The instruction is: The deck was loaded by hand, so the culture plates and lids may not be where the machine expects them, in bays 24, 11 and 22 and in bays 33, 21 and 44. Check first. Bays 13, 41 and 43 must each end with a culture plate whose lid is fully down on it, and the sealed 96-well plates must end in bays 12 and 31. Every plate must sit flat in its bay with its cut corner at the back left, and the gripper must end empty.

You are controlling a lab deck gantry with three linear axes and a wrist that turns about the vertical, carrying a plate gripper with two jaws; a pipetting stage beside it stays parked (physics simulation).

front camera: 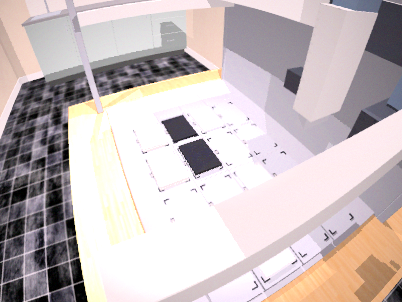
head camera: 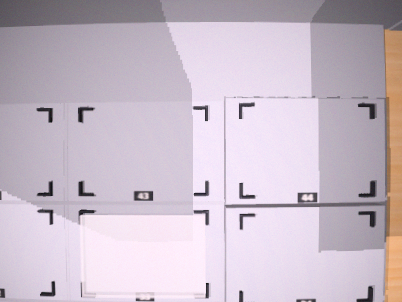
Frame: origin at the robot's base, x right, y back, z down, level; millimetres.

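Where they show: robot's base, link origin: [front camera: 134, 130].
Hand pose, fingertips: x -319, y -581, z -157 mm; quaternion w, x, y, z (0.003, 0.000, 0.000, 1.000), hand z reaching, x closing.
Observation:
Each offset is from my fingertips to the centre of the thing. "spot": to the spot under its first point.
In the head view a smooth pale rectangle {spot: dx +60, dy +188, dz +149 mm} [head camera: 143, 255], which looks like a lid, lies in bay 33; its lower edge touches the bay number. Bay 43 {spot: dx -46, dy +197, dz +157 mm} [head camera: 135, 150] and bay 44 {spot: dx -45, dy +52, dz +142 mm} [head camera: 280, 150] show bare floor inside their corner marks. In the front view a pale plate {dx +276, dy +517, dz +150 mm} [front camera: 150, 138] stands in bay 11 and another pale plate {dx +276, dy +353, dz +150 mm} [front camera: 167, 167] in bay 12. A dark-topped piece {dx +169, dy +517, dz +153 mm} [front camera: 179, 128] is in bay 21 and another dark-topped piece {dx +169, dy +353, dz +144 mm} [front camera: 200, 156] in bay 22. A pale plate {dx +169, dy +25, dz +135 mm} [front camera: 279, 265] is in bay 24. The gripper jaws do not show.
A large pale gantry column [front camera: 335, 60] hangs over the back of the deck, with dark blocks [front camera: 292, 81] beside it. A broad pale beam [front camera: 320, 175] crosses the front view and hides part of the deck. The grey wall stands behind the back row. Glare washes out pale details.

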